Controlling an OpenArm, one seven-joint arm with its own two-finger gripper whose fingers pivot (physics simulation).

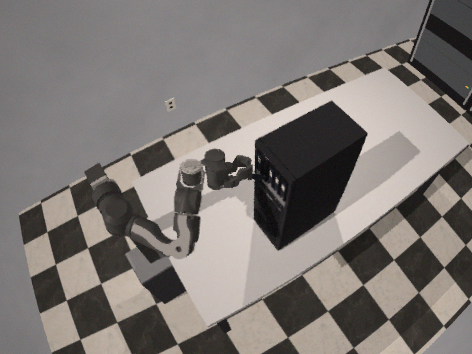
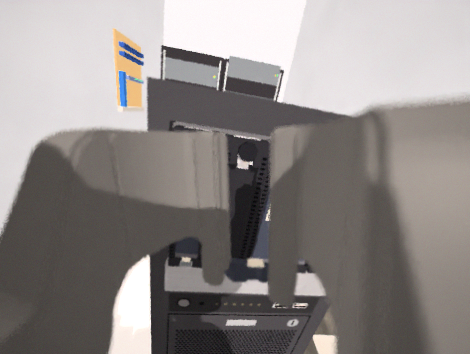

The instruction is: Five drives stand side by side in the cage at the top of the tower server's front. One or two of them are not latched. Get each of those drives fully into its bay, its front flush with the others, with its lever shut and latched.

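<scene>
The black tower server (image 1: pixel 325 165) (image 2: pixel 225 102) stands upright on the table, its drive cage at the top front. My gripper (image 1: pixel 251 174) (image 2: pixel 252 208) is at the cage, its fingers close together with a narrow gap. They are shut on the dark lever (image 1: pixel 258 176) (image 2: pixel 241 272) of the second drive from the left, which sticks out at the bottom. That drive (image 2: pixel 242 197) shows dark and without a label between the fingers. The leftmost drive (image 2: pixel 187 247) shows at its lower end. Part of another blue drive (image 2: pixel 261 240) shows right of it. The fingers hide much of the cage.
The white table (image 1: pixel 225 270) bears the tower. Below the cage are a grey strip (image 2: pixel 187 280), a panel with a button and ports, and a mesh front (image 2: pixel 235 342). Rack cabinets (image 1: pixel 447 52) (image 2: pixel 192 70) and an orange wall board (image 2: pixel 132 92) are in the background.
</scene>
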